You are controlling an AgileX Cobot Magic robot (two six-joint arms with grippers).
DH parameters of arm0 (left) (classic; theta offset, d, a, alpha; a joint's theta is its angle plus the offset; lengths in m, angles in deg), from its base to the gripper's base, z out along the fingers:
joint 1: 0 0.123 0 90
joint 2: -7.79 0 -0.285 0
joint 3: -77.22 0 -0.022 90
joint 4: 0 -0.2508 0 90
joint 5: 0 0 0.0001 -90
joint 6: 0 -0.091 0 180
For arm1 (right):
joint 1: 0 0.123 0 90
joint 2: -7.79 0 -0.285 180
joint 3: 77.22 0 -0.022 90
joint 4: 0 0.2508 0 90
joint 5: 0 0 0.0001 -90
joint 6: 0 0.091 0 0
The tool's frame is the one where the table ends.
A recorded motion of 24 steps. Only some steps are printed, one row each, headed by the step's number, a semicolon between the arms.
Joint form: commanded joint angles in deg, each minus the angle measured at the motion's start. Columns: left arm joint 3, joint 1, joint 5, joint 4, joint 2, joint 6; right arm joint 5, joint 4, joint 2, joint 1, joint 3, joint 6.
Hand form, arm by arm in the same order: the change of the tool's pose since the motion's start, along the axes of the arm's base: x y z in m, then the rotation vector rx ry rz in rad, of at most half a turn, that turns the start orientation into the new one. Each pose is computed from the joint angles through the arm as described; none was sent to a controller.
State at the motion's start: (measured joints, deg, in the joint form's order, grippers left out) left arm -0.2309 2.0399 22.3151 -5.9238 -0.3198 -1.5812; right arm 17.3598 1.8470 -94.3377 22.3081 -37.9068 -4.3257
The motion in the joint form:
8: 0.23 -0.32 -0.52 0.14 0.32 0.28; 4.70 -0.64 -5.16 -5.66 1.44 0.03
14: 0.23 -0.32 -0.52 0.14 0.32 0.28; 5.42 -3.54 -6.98 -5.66 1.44 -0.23
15: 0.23 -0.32 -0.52 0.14 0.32 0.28; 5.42 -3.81 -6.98 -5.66 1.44 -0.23
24: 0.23 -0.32 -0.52 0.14 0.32 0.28; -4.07 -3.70 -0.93 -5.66 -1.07 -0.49
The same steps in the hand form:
8: -0.0001 -0.0005 0.0024 -0.0064 -0.0190 -0.0053; 0.0110 -0.0283 -0.0277 -0.0184 0.0287 -0.0912
14: -0.0001 -0.0005 0.0024 -0.0064 -0.0190 -0.0053; 0.0115 -0.0263 -0.0367 -0.0534 0.0366 -0.0455
15: -0.0001 -0.0005 0.0024 -0.0064 -0.0190 -0.0053; 0.0115 -0.0262 -0.0367 -0.0558 0.0357 -0.0415
24: -0.0001 -0.0005 0.0024 -0.0064 -0.0190 -0.0053; 0.0109 -0.0269 -0.0056 -0.0674 0.0489 -0.0433

